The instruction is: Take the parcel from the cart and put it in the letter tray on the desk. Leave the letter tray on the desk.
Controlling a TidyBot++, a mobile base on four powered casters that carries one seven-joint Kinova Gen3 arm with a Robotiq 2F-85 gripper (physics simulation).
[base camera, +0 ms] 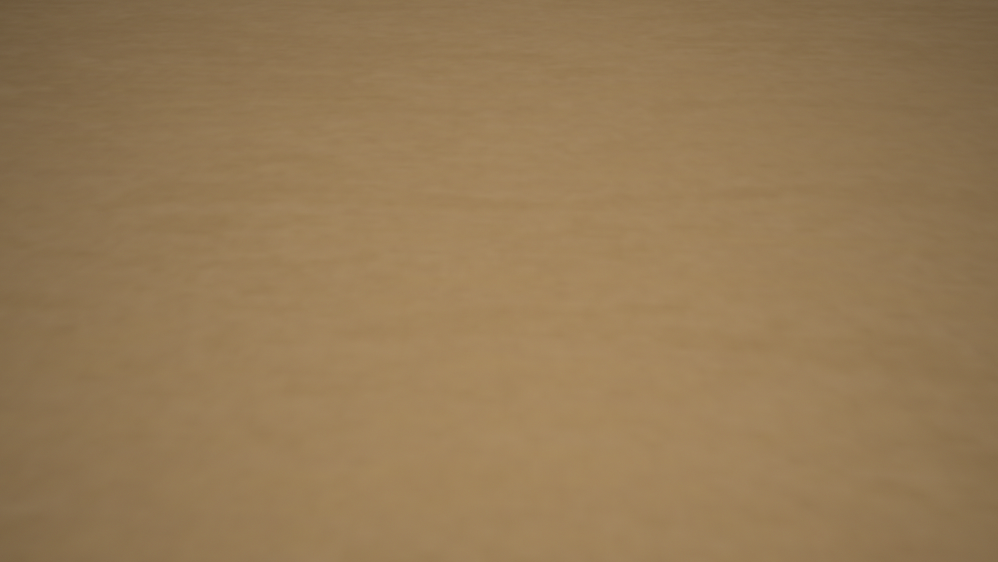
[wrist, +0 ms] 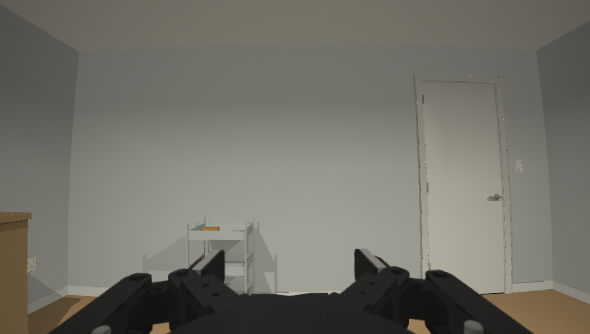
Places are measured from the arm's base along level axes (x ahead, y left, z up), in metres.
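Pixels of known places: gripper, fingertip midpoint: [wrist: 289, 264].
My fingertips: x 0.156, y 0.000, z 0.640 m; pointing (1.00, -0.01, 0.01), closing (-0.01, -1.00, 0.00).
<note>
Behind a point stands the place of what it marks.
A white cart [wrist: 216, 235] {x 1.750, y 0.539, z 0.299 m} with several shelves stands against the far wall, left of centre in the wrist view. A small orange-brown item [wrist: 210, 229] {x 1.934, y 0.646, z 0.306 m}, which looks like the parcel, lies on its top shelf, towards the left. My gripper [wrist: 289, 264] {x 0.156, y 0.000, z 0.640 m} is open and empty, well away from the cart. Its left finger hides part of the cart's lower shelves. The letter tray does not show in these views.
A wooden piece of furniture [wrist: 14, 260] {x 1.260, y 1.573, z 0.248 m}, perhaps the desk, stands at the left edge of the wrist view. A closed white door [wrist: 462, 185] {x 2.082, y -1.641, z 0.642 m} is in the far wall at the right. The base camera view shows brown floor [base camera: 498, 279] {x 0.426, y 0.016, z -0.396 m}.
</note>
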